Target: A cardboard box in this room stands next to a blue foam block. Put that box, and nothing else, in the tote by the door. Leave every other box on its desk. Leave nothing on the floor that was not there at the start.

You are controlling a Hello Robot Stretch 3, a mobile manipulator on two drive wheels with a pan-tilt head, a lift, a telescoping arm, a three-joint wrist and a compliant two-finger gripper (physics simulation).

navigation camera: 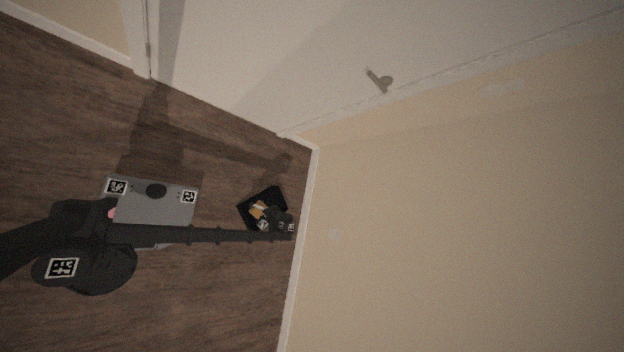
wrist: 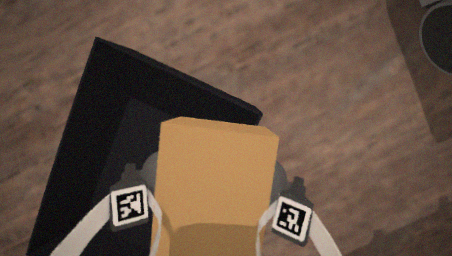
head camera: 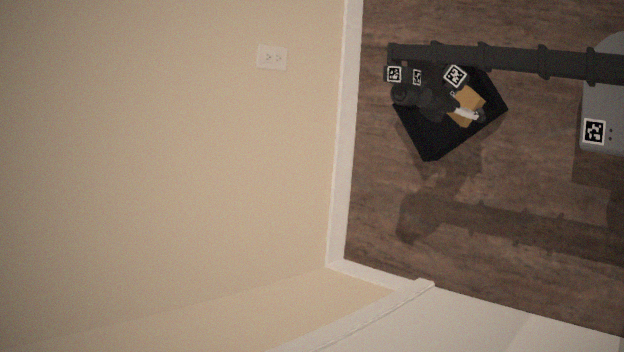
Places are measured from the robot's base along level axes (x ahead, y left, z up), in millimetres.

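Pixels of known places: gripper, between the fingertips: [navigation camera: 256, 209] [wrist: 215, 174] [head camera: 469, 106]; robot's base, origin of its link: [navigation camera: 156, 190].
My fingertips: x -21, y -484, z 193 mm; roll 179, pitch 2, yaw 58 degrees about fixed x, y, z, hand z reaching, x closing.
Ahead of a thing's pixels: the offset from my fingertips to its middle.
A yellow-orange cardboard box @[2 mm ahead, 0 mm left, 31 mm up] [head camera: 470, 96] [navigation camera: 256, 212] [wrist: 217, 170] is held between the two fingertips of my gripper [head camera: 466, 106] [navigation camera: 258, 208] [wrist: 215, 174]; the fingertip pads press on its two sides. The black tote @[4 mm ahead, 123 mm right, 143 mm down] [head camera: 429, 144] [navigation camera: 272, 194] [wrist: 75, 145] stands on the floor near the wall corner. In the head and navigation views the box appears over the inside of the tote. In the wrist view it covers the tote's right part, and its far end overlaps the tote's rim. Its height over the tote floor is hard to tell. The blue foam block does not show.
The telescoping arm [head camera: 515, 60] [navigation camera: 235, 235] reaches across to the tote. The grey robot base [head camera: 600, 107] [navigation camera: 155, 210] stands on the wood floor. A beige wall [head camera: 175, 150] [navigation camera: 450, 225] with an outlet @[93 mm back, 515 mm right, 207 mm up] [head camera: 271, 57], and a pale door [navigation camera: 280, 60] with a handle, border the corner.
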